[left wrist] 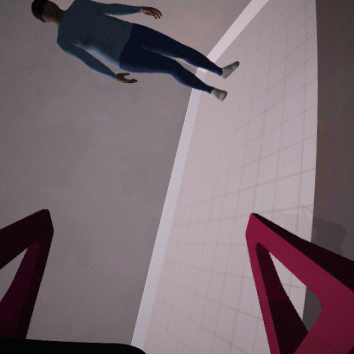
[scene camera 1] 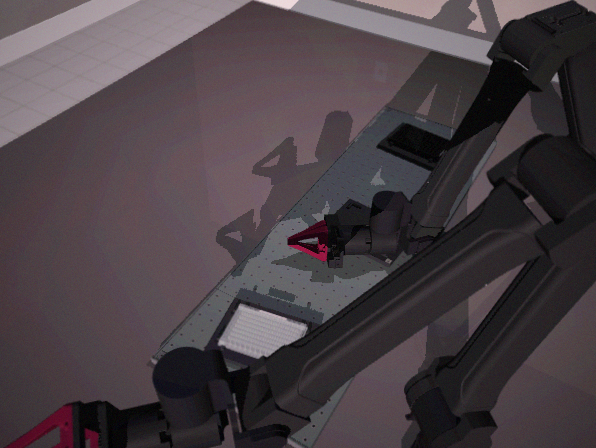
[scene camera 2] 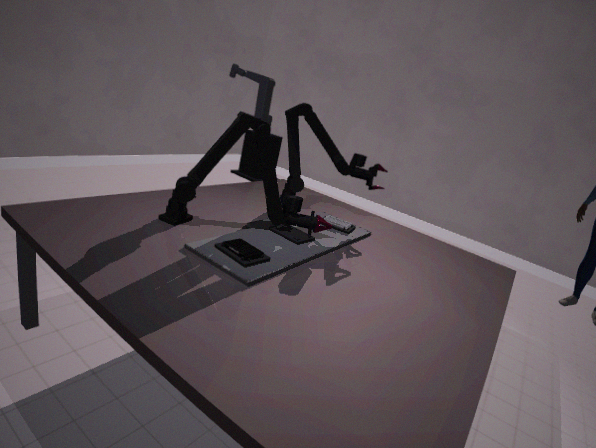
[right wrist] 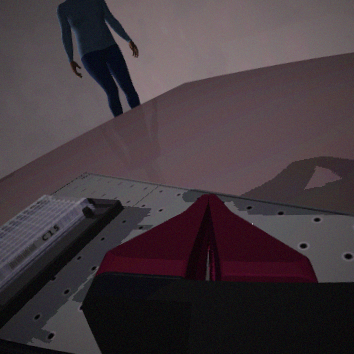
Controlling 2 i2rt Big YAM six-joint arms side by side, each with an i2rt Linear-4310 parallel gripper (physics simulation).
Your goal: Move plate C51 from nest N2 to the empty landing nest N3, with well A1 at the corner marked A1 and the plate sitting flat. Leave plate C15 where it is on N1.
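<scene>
The white plate C15 (scene camera 1: pixel 262 330) (scene camera 2: pixel 338 223) (right wrist: pixel 47 232) sits in its dark nest (scene camera 1: pixel 214 345) (right wrist: pixel 65 260), its label readable in the right wrist view. A black plate (scene camera 1: pixel 419 141) (scene camera 2: pixel 241 248), probably C51, sits on a dark nest (scene camera 2: pixel 261 259) at the opposite end of the board; its label, nest name and corner A1 are unreadable. A flat dark nest (scene camera 2: pixel 297 235) lies between them, partly hidden by the right arm. My right gripper (scene camera 1: pixel 289 242) (scene camera 2: pixel 330 226) (right wrist: pixel 208 205) is shut and empty, over the board between C15 and the middle nest. My left gripper (scene camera 2: pixel 384 179) (left wrist: pixel 150 222) is open and empty, raised high.
The grey perforated board (scene camera 1: pixel 320 195) (scene camera 2: pixel 210 250) (right wrist: pixel 170 205) lies on the brown table (scene camera 1: pixel 125 200) (scene camera 2: pixel 400 325). The left arm crosses above the board near C15 in scene camera 1. A person (scene camera 2: pixel 584 255) (left wrist: pixel 145 47) (right wrist: pixel 97 45) stands beyond the table.
</scene>
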